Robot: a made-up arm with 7 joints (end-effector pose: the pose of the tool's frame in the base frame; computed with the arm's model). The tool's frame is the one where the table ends. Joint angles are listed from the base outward.
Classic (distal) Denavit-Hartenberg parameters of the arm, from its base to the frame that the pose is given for. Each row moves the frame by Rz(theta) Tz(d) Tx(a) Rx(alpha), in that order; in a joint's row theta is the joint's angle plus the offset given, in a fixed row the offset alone. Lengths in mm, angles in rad.
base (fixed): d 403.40  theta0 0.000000  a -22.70  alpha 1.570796
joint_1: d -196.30  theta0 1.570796  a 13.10  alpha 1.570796
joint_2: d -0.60  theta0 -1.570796  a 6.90  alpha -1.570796
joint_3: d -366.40  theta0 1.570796  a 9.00  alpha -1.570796
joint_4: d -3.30  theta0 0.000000  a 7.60  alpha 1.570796
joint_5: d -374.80  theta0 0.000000  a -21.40  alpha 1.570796
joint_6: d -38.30  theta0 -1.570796  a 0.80  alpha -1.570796
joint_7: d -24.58  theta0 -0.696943  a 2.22  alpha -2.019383
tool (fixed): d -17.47  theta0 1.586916  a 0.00  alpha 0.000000
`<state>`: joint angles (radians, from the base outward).
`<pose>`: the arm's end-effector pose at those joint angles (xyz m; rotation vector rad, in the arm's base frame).
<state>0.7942 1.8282 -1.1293 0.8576 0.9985 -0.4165 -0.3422</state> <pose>0.1250 0.8138 0.4461 -1.6947 0.8368 -1.7480</pose>
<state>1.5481 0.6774 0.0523 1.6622 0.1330 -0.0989 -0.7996</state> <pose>0.2068 0.3834 0.7435 0.7862 0.2789 -2.4725</pose>
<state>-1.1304 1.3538 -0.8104 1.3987 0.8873 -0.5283 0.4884</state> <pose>-0.1904 0.5323 0.0393 1.5052 -0.1656 0.1338</pose>
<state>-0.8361 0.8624 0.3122 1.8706 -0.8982 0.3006 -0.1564</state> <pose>0.1309 0.4395 0.0808 -1.9407 2.0274 -0.5831</pose>
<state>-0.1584 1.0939 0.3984 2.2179 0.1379 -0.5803 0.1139</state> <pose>0.2272 0.3522 0.4021 0.1805 -2.4095 1.7192</pose>
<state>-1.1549 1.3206 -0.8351 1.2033 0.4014 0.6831 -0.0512</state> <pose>-0.2528 0.5832 0.0428 2.3009 -0.5196 -1.3303</pose>
